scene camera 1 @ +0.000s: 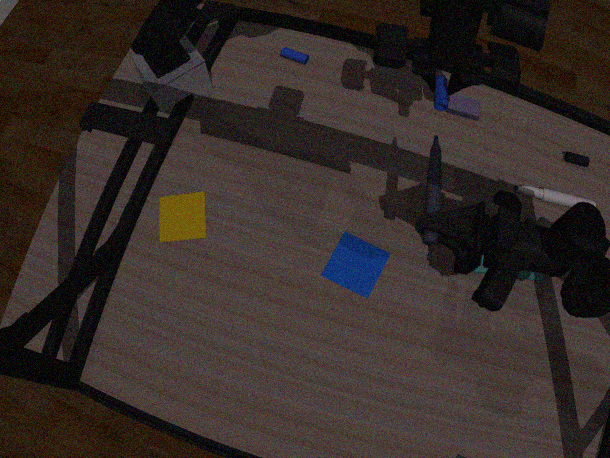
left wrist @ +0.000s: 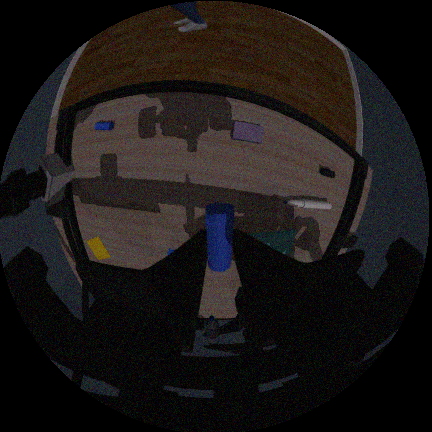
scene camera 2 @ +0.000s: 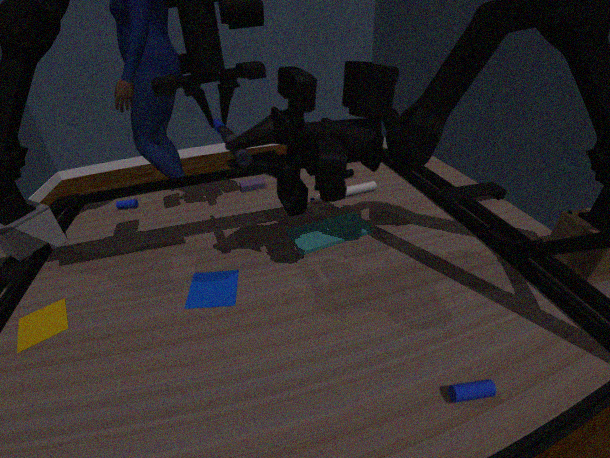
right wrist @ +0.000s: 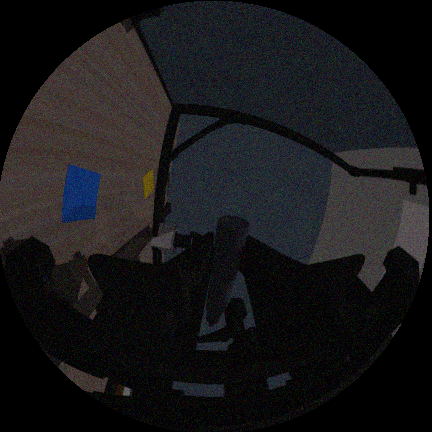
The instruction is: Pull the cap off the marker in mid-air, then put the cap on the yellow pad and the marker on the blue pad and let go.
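Pixels of known places: left gripper, fingertip midpoint: (scene camera 1: 440, 91) (left wrist: 219, 234) (scene camera 2: 218, 126); right gripper, fingertip midpoint: (scene camera 1: 417, 223) (left wrist: 202, 340) (scene camera 2: 226, 155) (right wrist: 225, 237); left arm's base at its link origin: (scene camera 1: 166, 58) (left wrist: 41, 181) (scene camera 2: 15, 214) (right wrist: 174, 239); right arm's base at its link origin: (scene camera 2: 604, 223).
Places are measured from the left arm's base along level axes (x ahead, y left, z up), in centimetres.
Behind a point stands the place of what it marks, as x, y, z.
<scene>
My left gripper (scene camera 1: 441, 86) {35.9, 25.9, 10.4} (scene camera 2: 218, 123) {35.9, 25.9, 10.4} (left wrist: 219, 234) {35.9, 25.9, 10.4} is shut on the blue cap (scene camera 1: 440, 95) {36.7, 24.8, 11.3} (left wrist: 220, 250) {36.4, 25.4, 11.3}, high above the table. My right gripper (scene camera 1: 433, 216) {48.7, 10.4, 11.7} (right wrist: 225, 237) {48.7, 10.4, 11.7} is shut on the dark grey marker (scene camera 1: 434, 175) {45.5, 15.4, 12.8} (scene camera 2: 243, 159) {51.3, 10.0, 11.5} (right wrist: 232, 232) {51.8, 11.0, 11.3} and holds it in mid-air, its bare tip toward the left gripper. Cap and marker are apart, with a gap between them in scene camera 1. The yellow pad (scene camera 1: 182, 217) {23.4, -10.9, -8.7} (scene camera 2: 42, 326) {23.8, -11.3, -8.7} (left wrist: 98, 248) {23.6, -10.6, -8.7} (right wrist: 148, 184) {22.7, -10.8, -8.7} and the blue pad (scene camera 1: 355, 265) {44.5, 6.3, -8.7} (scene camera 2: 212, 291) {44.8, 5.9, -8.7} (right wrist: 81, 194) {44.5, 6.5, -8.7} lie flat on the table with nothing on them.
A white marker (scene camera 1: 560, 197) {56.3, 41.8, -6.6} (scene camera 2: 362, 188) {59.4, 43.9, -7.1} (left wrist: 316, 205) {56.9, 42.7, -6.5}, a black cap (scene camera 1: 576, 159) {53.1, 50.6, -6.9} (left wrist: 327, 171) {52.2, 50.8, -6.8}, a purple block (scene camera 1: 464, 108) {33.6, 38.2, -7.3} (scene camera 2: 252, 184) {33.8, 37.6, -7.3} (left wrist: 248, 132) {33.2, 38.6, -7.2}, a teal pad (scene camera 2: 320, 241) {56.4, 22.5, -8.0} and blue cylinders (scene camera 1: 294, 55) (scene camera 2: 472, 390) lie on the table. Dark frame bars edge it.
</scene>
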